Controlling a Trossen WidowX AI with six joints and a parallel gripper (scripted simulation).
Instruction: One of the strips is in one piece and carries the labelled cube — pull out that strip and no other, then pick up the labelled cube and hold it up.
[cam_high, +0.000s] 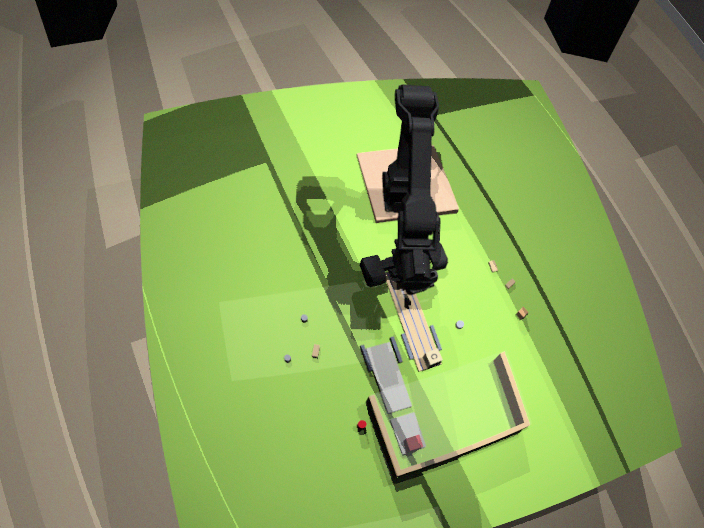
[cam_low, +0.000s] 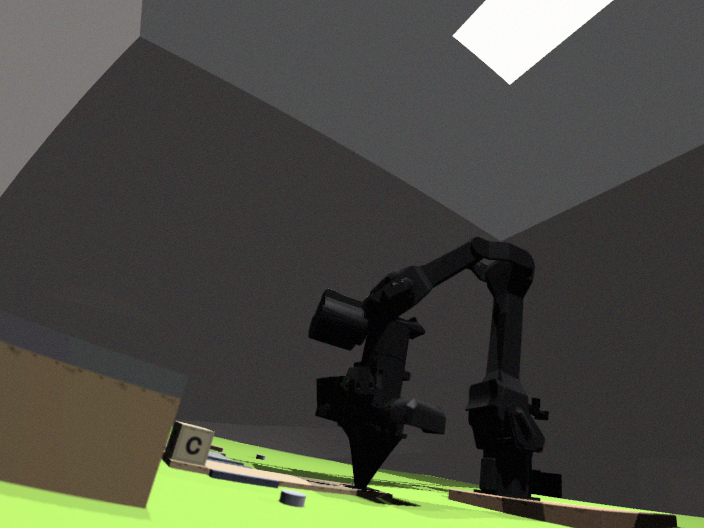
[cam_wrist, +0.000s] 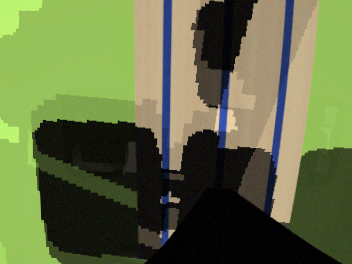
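Now: gripper tip 90 mm short of the tan strip and 20 mm to the right of it. The rest, counted from my gripper tip: grey disc 110 mm ahead, 130 mm to the left; then labelled cube 200 mm ahead, 60 mm to the left, 20 mm above; then red knob 340 mm ahead, 110 mm to the right, 10 mm above.
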